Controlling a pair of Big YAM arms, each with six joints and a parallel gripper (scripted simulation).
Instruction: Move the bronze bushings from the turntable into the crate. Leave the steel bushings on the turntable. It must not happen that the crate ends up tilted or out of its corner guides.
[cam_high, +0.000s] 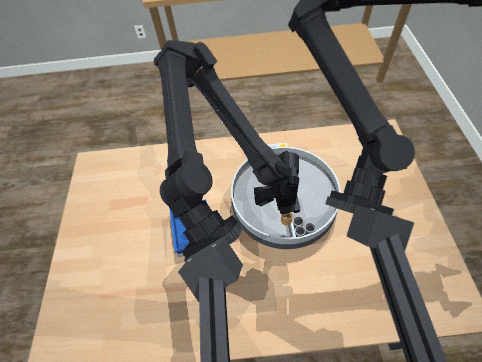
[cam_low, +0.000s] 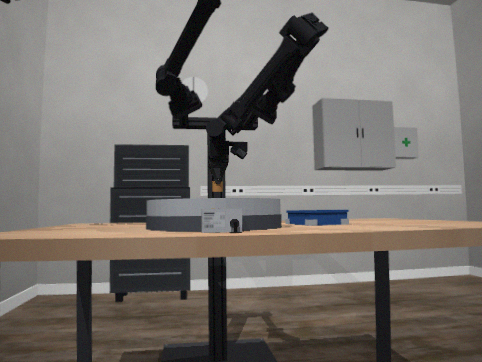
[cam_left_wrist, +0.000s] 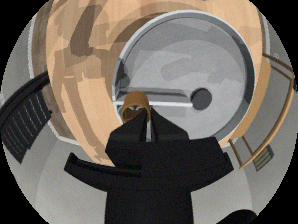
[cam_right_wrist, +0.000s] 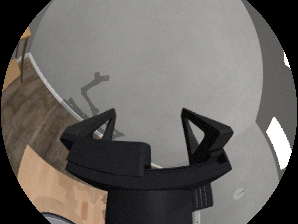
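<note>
The blue crate lies 90 mm ahead of my left hand, 340 mm to the left of it and 130 mm below it.
</note>
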